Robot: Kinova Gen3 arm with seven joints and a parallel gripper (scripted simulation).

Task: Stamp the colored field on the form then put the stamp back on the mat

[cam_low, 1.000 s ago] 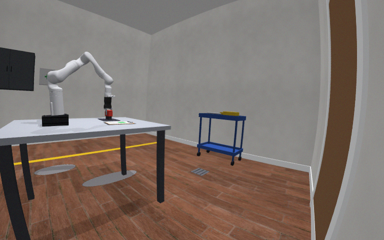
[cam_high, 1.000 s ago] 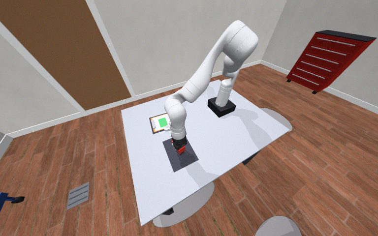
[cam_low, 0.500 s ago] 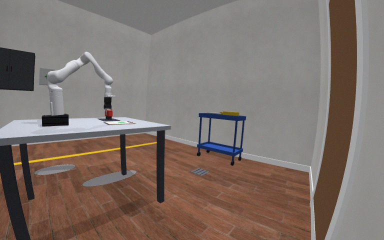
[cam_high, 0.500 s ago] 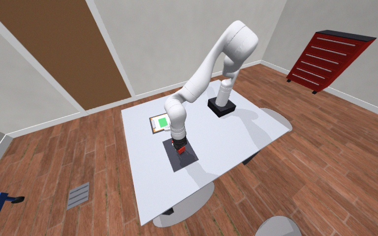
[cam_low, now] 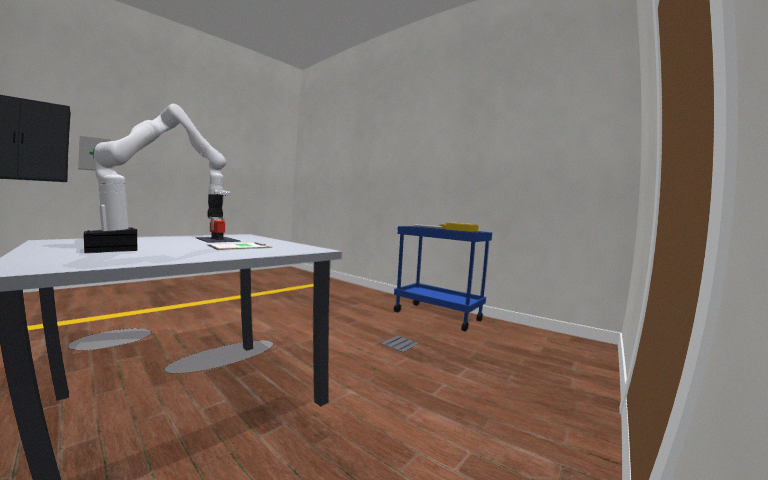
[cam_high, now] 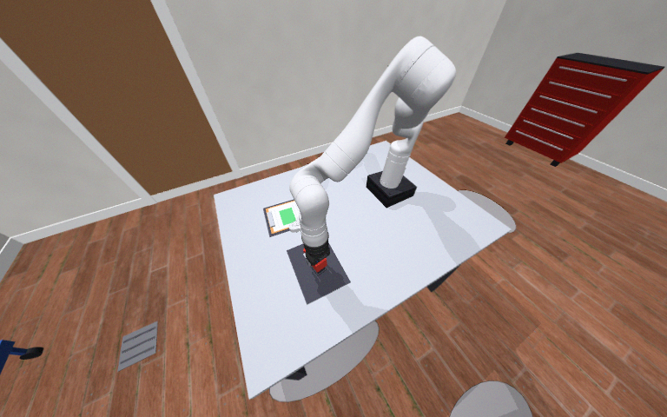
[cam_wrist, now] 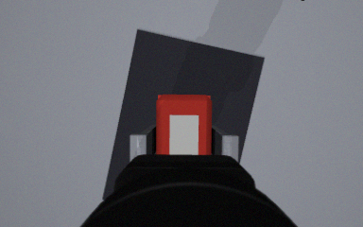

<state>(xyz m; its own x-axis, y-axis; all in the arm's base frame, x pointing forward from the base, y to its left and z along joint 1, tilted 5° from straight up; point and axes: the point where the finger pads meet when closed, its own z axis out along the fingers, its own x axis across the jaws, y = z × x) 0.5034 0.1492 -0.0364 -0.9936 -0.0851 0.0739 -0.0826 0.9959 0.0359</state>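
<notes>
Now: the red stamp 2 cm below my hand. From my hand the other things lie so: dark mat 7 cm below; form 2 cm behind, 30 cm to the right, 6 cm below.
</notes>
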